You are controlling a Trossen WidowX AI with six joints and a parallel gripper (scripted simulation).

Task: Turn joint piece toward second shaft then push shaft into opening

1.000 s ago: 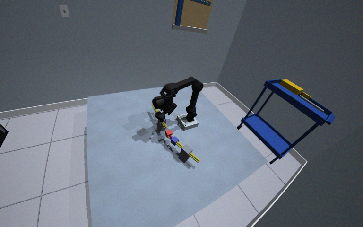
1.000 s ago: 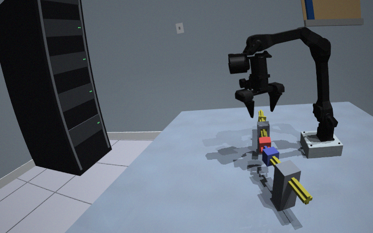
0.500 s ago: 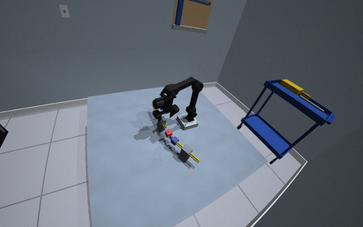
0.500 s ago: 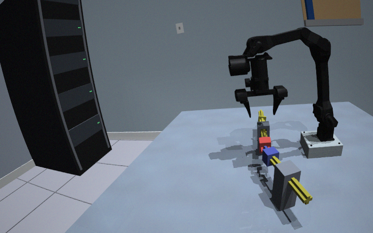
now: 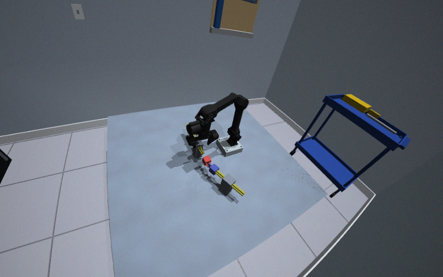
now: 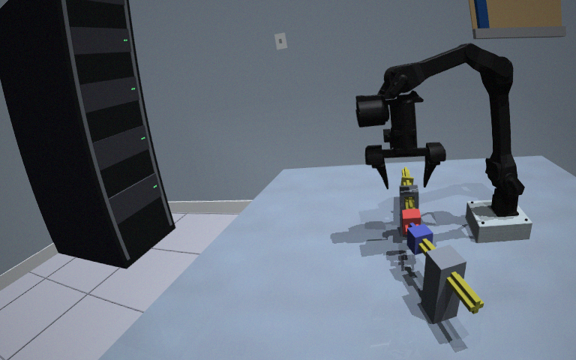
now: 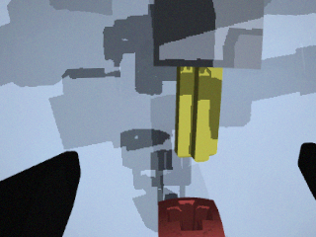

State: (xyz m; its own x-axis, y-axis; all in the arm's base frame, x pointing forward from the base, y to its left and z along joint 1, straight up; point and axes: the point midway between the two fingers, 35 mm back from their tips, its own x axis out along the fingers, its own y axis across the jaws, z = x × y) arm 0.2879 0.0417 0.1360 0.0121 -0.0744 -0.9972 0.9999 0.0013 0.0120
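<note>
The joint piece lies 90 mm to the left of my gripper tip and 50 mm below it.
</note>
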